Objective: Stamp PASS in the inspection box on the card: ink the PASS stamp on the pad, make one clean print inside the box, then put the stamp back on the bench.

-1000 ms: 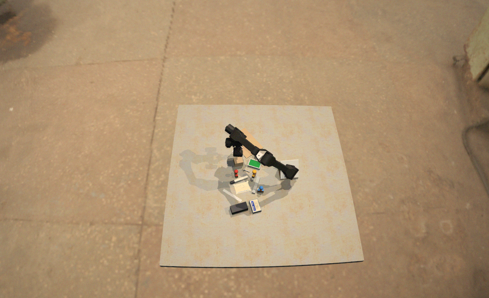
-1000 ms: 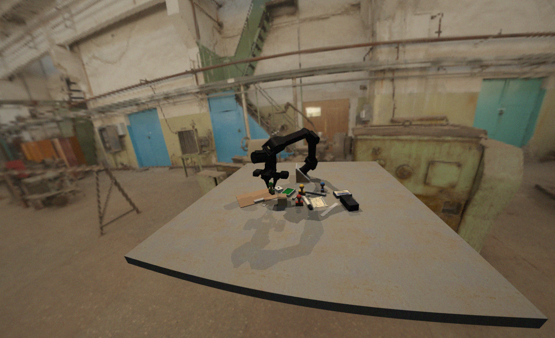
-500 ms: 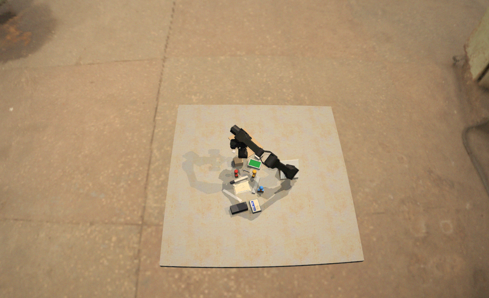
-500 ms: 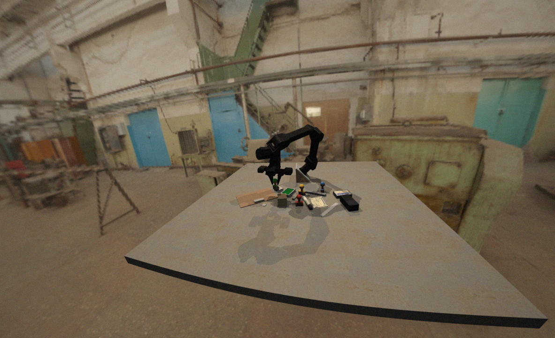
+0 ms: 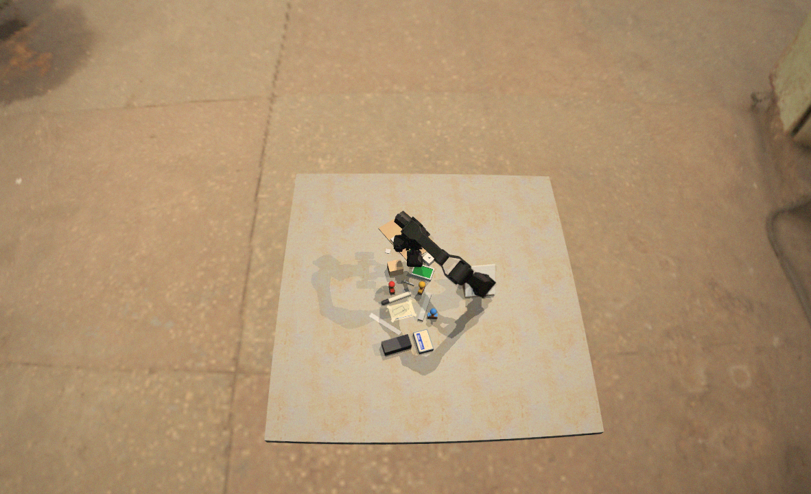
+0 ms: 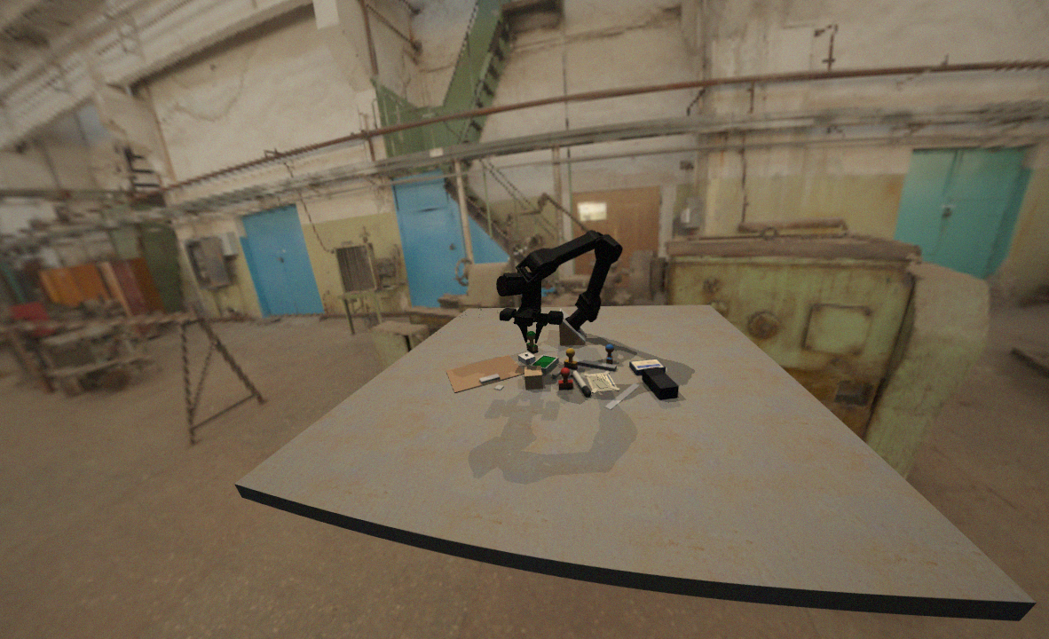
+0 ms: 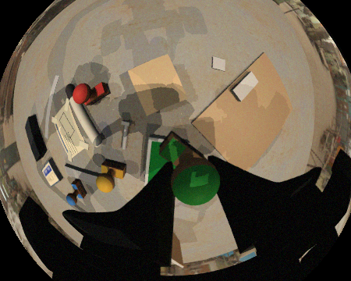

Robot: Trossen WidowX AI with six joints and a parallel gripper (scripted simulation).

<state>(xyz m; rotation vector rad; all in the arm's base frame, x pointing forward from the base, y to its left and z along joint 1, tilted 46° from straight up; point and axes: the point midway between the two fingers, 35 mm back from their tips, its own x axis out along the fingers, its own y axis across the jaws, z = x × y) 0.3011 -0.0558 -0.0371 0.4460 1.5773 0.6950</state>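
Right now the green ink pad is 100 mm below my gripper tip, 50 mm behind it and 20 mm to the left of it. Also, from my gripper tip: green stamp 10 mm below; bolt 100 mm below, 80 mm to the left, 10 mm ahead; tan cardboard box 80 mm below, 70 mm ahead, 20 mm to the left.
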